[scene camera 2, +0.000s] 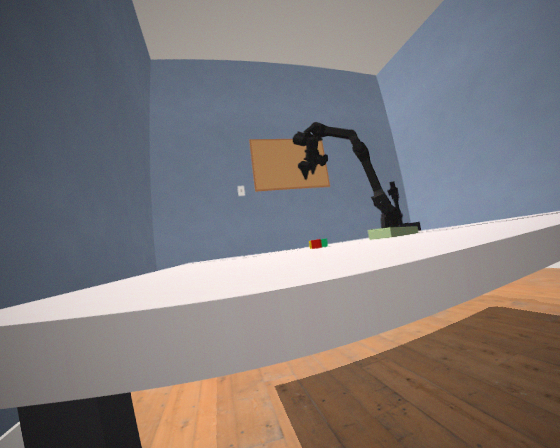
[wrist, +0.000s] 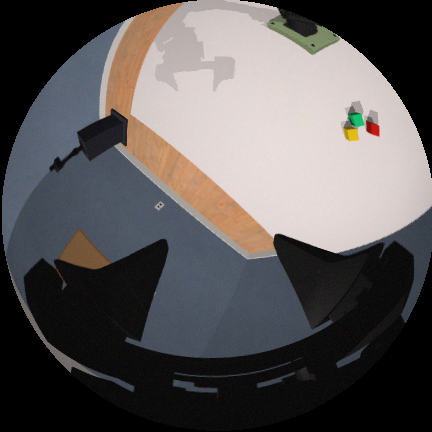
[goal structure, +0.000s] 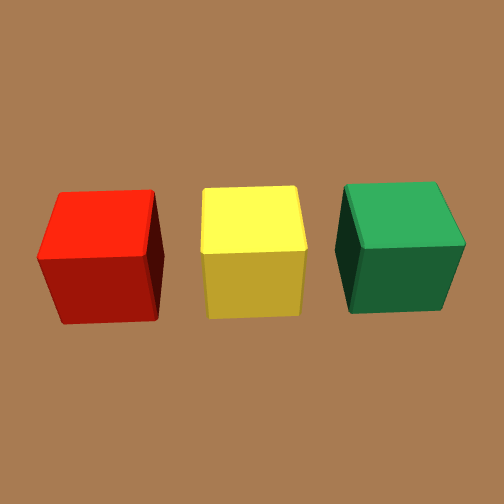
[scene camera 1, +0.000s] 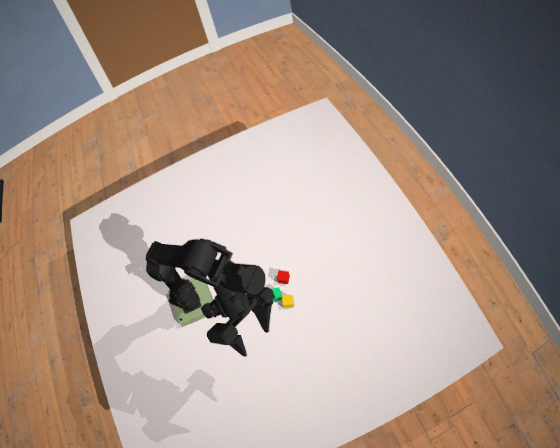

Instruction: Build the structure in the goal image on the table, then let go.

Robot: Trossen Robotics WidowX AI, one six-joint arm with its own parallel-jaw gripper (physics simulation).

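Places are measured from the arm's base along level axes (x ahead, y left, z up), in millimetres.
Where they show: gripper, fingertip midpoint: (scene camera 2: 309, 176) (wrist: 220, 242) (scene camera 1: 256, 344); arm's base, origin of the base link: (scene camera 2: 390, 228) (scene camera 1: 190, 302).
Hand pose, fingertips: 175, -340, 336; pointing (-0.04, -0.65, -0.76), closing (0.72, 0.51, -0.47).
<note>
Things, the pixels of their top centre, and the offset from my fingertips, as dx, dy, dz. Level surfaces: height alone.
- red cube, middle of its top: (scene camera 1: 282, 275) (wrist: 375, 129) (scene camera 2: 315, 239) +143, +289, -339
- green cube, middle of its top: (scene camera 1: 274, 292) (wrist: 358, 119) (scene camera 2: 322, 239) +96, +246, -339
- yellow cube, middle of its top: (scene camera 1: 287, 299) (wrist: 353, 134) (scene camera 2: 312, 240) +121, +205, -339
- white table, its level: dz -372
A red cube (scene camera 1: 283, 277) (scene camera 2: 316, 244) (wrist: 373, 128), a green cube (scene camera 1: 277, 294) (scene camera 2: 324, 242) (wrist: 356, 119) and a yellow cube (scene camera 1: 288, 301) (scene camera 2: 310, 244) (wrist: 351, 134) sit close together on the white table (scene camera 1: 350, 200) (scene camera 2: 150, 290) (wrist: 240, 125). The red cube stands apart from the other two. Green and yellow are near each other; whether they touch is hard to tell. In scene camera 1 the arm partly covers the green cube. My gripper (scene camera 1: 257, 344) (scene camera 2: 309, 176) (wrist: 220, 242) is open and empty, high above the table and off to one side of the cubes.
The arm's base stands on a light green block (scene camera 1: 186, 318) (scene camera 2: 380, 233) (wrist: 313, 45) on the table. Shadows of the arm fall across the table. A brown board (scene camera 2: 277, 172) hangs on the blue wall behind. Wooden floor (scene camera 1: 280, 65) surrounds the table.
</note>
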